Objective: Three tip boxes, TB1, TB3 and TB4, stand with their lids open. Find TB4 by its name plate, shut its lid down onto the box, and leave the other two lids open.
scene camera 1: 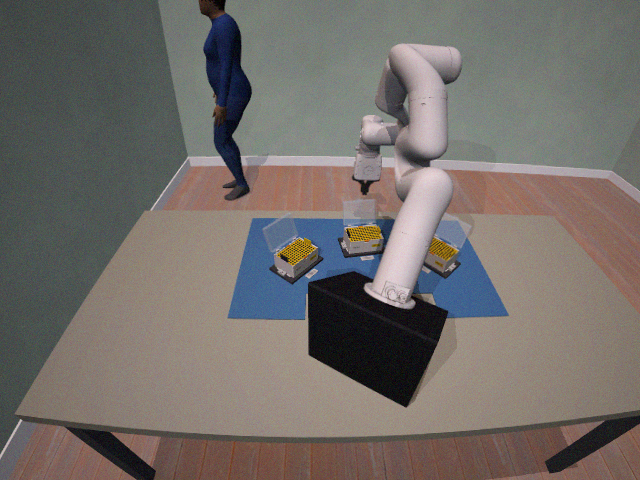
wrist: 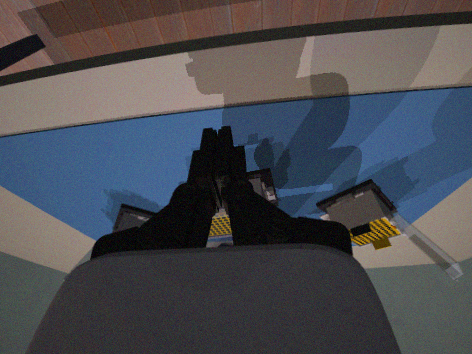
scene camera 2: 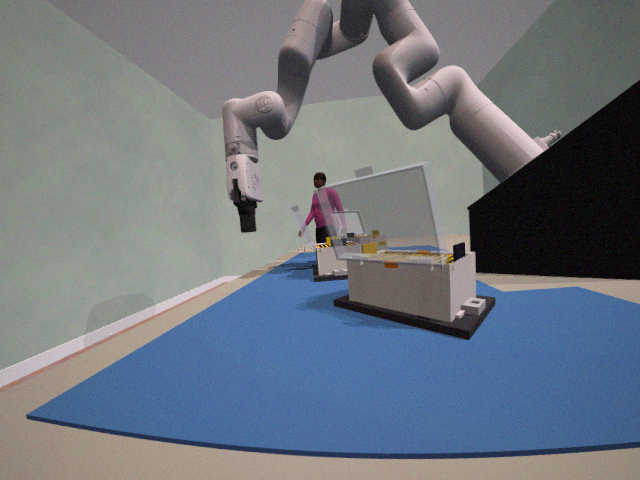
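Seen in the pictures: gripper, fingertip midpoint: (scene camera 1: 364,193) (wrist: 221,145) (scene camera 2: 248,232); arm's base, link origin: (scene camera 1: 388,297) (scene camera 2: 526,172).
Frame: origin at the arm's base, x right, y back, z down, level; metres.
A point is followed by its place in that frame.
Note:
Three white tip boxes with yellow racks stand on the blue mat: a left box (scene camera 1: 297,258) (scene camera 2: 398,284) {x -0.306, y -0.294, z 0.147 m}, a middle box (scene camera 1: 363,241) {x -0.047, y -0.360, z 0.126 m} (scene camera 2: 329,259) {x -0.111, y -0.406, z 0.146 m} and a right box (scene camera 1: 440,256) {x 0.211, y -0.313, z 0.126 m}, partly hidden by the arm. The clear left lid (scene camera 1: 280,233) {x -0.325, y -0.318, z 0.087 m} (scene camera 2: 387,206) {x -0.346, y -0.303, z 0.068 m}, middle lid (scene camera 1: 359,212) {x -0.066, y -0.473, z 0.084 m} and right lid (scene camera 1: 455,230) {x 0.270, y -0.403, z 0.079 m} all stand open. I cannot read the name plates, so I cannot tell which is TB4. My gripper (scene camera 1: 364,193) {x -0.048, y -0.608, z 0.083 m} (scene camera 2: 248,230) {x -0.048, y -0.608, z 0.083 m} (wrist: 221,145) {x -0.048, y -0.608, z 0.083 m} is shut and empty, in the air beyond the middle box, apart from the lids. In the wrist view my fingers partly hide the boxes.
The black arm base (scene camera 1: 369,335) {x -0.049, y 0.126, z -0.018 m} (scene camera 2: 568,222) {x -0.144, y -0.021, z 0.102 m} stands on the table (scene camera 1: 206,372) {x -0.434, y 0.147, z 0.186 m} at the mat's (scene camera 1: 268,299) {x -0.328, y -0.114, z 0.184 m} near side. Small white cards (scene camera 1: 311,273) {x -0.212, y -0.240, z 0.181 m} (scene camera 1: 367,257) {x -0.028, y -0.341, z 0.181 m} lie by the boxes. A person in blue (scene camera 1: 227,87) stands beyond the table; a person in pink (scene camera 2: 326,204) shows far behind the boxes.

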